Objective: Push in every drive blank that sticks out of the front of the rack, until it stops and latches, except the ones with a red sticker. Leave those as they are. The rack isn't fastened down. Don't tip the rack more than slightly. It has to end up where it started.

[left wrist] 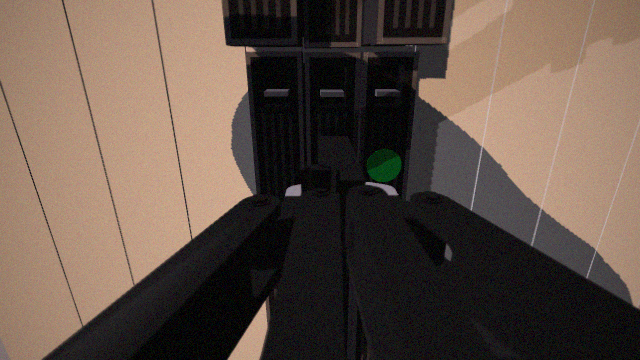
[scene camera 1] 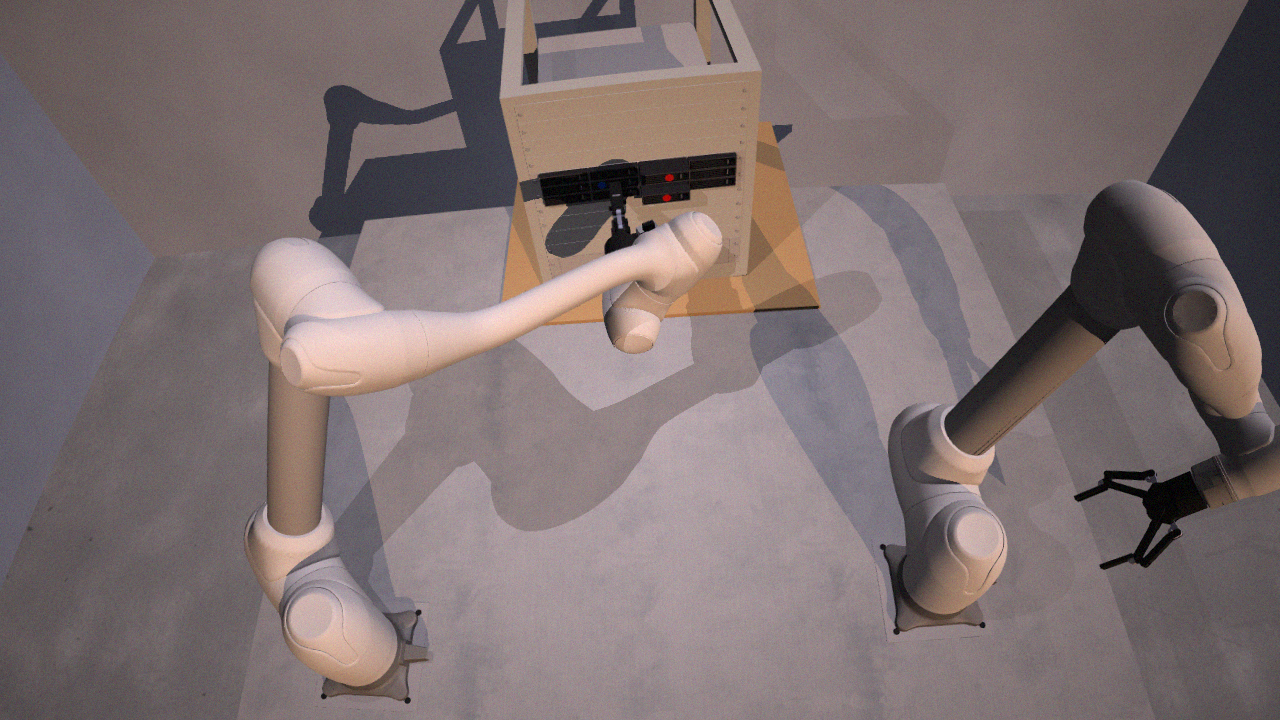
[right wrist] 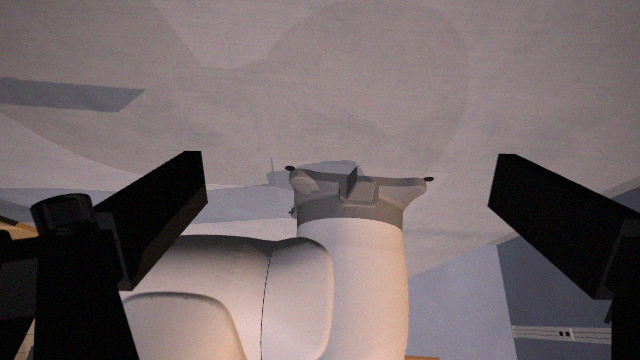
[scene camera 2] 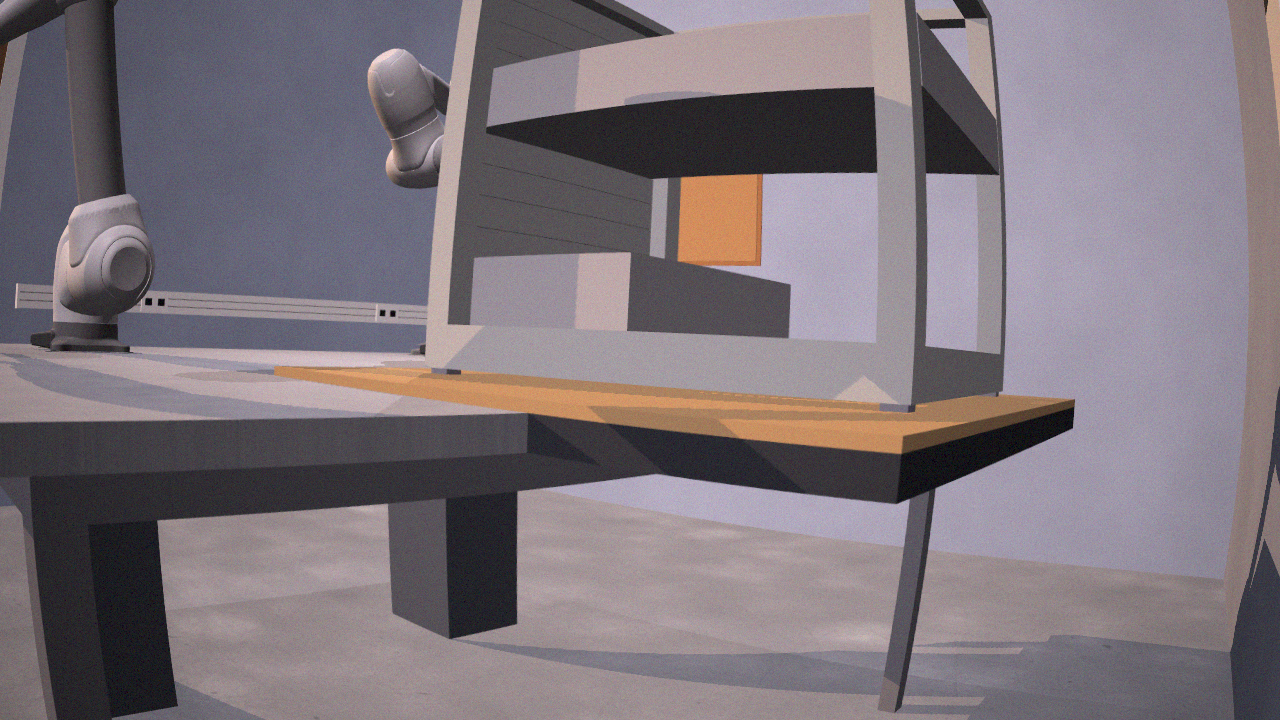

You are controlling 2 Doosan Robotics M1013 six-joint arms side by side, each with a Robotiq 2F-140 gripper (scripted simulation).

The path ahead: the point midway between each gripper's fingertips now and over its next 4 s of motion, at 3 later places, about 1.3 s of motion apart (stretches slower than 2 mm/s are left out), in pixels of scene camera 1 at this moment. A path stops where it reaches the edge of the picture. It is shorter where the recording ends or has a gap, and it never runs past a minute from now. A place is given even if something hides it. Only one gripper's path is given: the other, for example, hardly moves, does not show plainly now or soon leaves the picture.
The left gripper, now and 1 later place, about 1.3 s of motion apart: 614, 184; 618, 211
